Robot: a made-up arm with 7 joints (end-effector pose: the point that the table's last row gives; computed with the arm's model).
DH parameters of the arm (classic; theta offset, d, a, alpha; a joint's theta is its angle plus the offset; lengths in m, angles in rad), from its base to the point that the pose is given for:
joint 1: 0 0.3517 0 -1.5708
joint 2: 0 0 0 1.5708
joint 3: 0 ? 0.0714 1.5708
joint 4: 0 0 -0.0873 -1.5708
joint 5: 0 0.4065 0 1.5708
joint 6: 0 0 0.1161 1.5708
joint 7: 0 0 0 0
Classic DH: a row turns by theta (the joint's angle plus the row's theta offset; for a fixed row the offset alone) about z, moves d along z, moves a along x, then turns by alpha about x.
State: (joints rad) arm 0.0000 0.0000 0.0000 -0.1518 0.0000 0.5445 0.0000
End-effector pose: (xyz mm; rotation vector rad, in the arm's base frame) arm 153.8 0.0 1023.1 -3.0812 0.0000 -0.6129
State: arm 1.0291 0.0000 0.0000 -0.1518 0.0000 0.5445 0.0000
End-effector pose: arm 79.3 131.8 1023.1 -2.5297 -1.4302 -0.5032
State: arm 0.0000 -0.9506 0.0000 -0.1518 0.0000 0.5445 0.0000
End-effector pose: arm -456.9 0.0 867.1 -2.4592 0.0000 -1.9549
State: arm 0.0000 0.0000 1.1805 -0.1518 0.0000 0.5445 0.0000
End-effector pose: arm 58.5 142.3 1023.1 -2.3968 -1.6056 -0.4767
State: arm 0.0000 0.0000 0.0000 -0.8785 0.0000 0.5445 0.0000
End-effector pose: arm 438.3 0.0 852.2 -3.0979 0.0000 0.5222
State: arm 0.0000 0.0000 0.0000 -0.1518 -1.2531 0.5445 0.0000
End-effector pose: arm 86.3 -94.3 1033.4 2.2208 -1.5407 0.4418
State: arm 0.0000 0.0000 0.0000 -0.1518 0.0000 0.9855 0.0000
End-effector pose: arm 124.6 0.0 1064.6 -2.8726 0.0000 -1.2720
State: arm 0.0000 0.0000 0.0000 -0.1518 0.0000 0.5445 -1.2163
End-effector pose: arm 153.8 0.0 1023.1 2.3637 1.6455 0.4702
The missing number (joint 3, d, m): 0.2119
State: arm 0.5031 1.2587 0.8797 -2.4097 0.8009 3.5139 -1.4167
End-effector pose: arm -5.9 323.5 45.6 -1.8346 -1.8263 0.1971
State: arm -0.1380 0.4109 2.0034 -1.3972 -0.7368 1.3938 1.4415
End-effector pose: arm 13.4 528.2 784.4 -2.9200 -0.3484 -0.4872
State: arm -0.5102 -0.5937 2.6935 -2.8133 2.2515 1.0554 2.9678
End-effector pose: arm -76.7 171.6 -26.0 0.0919 -1.3805 -0.1612
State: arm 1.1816 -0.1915 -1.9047 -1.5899 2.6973 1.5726 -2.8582
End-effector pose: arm 427.0 -441.8 598.3 0.2751 0.2656 2.6986
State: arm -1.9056 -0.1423 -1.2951 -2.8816 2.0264 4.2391 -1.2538
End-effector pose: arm -211.0 51.4 289.4 -1.2934 -2.4629 -1.2635
